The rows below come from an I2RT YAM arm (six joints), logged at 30 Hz.
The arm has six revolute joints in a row. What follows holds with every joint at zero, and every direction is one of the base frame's. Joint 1 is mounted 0.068 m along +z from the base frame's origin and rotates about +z. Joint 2 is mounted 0.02 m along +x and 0.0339 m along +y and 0.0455 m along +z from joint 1 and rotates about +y. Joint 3 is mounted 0.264 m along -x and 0.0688 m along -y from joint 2 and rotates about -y. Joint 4 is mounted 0.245 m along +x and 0.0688 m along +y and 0.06 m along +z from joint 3 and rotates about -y. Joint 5 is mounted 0.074 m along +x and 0.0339 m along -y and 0.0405 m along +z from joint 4 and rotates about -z. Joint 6 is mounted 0.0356 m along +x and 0.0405 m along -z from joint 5 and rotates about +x. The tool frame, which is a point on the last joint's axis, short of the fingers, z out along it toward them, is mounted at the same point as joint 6; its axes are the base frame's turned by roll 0, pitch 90 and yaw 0 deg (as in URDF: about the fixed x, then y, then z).
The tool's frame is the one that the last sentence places.
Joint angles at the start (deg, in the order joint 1, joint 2, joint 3, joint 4, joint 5, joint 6):
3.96 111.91 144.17 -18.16 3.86 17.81
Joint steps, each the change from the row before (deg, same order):
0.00 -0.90 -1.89 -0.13 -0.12 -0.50
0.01 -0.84 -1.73 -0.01 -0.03 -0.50
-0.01 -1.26 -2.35 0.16 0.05 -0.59
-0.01 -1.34 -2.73 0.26 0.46 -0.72
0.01 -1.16 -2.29 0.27 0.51 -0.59
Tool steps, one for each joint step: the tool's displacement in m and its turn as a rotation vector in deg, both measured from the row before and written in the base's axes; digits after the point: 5 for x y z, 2 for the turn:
-0.00025 0.00006 -0.00362 -0.59 1.11 0.00
-0.00050 0.00005 -0.00311 -0.56 0.90 -0.07
-0.00180 -0.00023 -0.00328 -0.63 0.93 -0.18
-0.00134 -0.00045 -0.00472 -0.70 1.13 -0.59
-0.00157 -0.00036 -0.00381 -0.56 0.87 -0.59

